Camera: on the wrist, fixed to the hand. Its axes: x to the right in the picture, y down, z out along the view.
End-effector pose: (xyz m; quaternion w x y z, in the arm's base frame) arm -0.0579 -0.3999 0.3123 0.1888 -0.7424 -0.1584 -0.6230
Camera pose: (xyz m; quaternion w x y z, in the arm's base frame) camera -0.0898 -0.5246 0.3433 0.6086 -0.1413 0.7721 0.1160
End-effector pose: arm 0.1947 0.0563 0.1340 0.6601 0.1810 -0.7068 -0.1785
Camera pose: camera 0.2830 0.1229 0.2069 0.2494 -0.7125 -0.1466 0.6392
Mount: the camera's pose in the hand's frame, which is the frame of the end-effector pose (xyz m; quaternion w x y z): 0.0250 0.0920 -0.0919 0.0252 -0.0375 0.0680 0.9967
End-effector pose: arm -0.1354 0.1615 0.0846 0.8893 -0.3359 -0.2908 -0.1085
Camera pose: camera -0.0387 0.1699 -0.0054 0.1377 -0.3243 0.3920 0.8498
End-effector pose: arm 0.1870 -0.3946 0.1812 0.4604 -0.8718 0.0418 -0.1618
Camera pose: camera 0.1881 -0.5254 0.1603 0.1373 0.0134 0.9073 0.3971
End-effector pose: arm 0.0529 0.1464 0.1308 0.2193 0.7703 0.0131 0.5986
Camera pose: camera -0.0476 0.1000 0.2034 0.5631 0.0165 0.7750 -0.2865
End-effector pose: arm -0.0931 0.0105 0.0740 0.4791 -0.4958 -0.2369 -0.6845
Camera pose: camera -0.0539 -0.1129 0.0464 0.6918 -0.2200 0.5464 0.4177
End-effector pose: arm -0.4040 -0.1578 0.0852 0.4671 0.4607 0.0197 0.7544
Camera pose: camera -0.5362 -0.1547 0.0916 0.7242 0.0376 0.4552 -0.5166
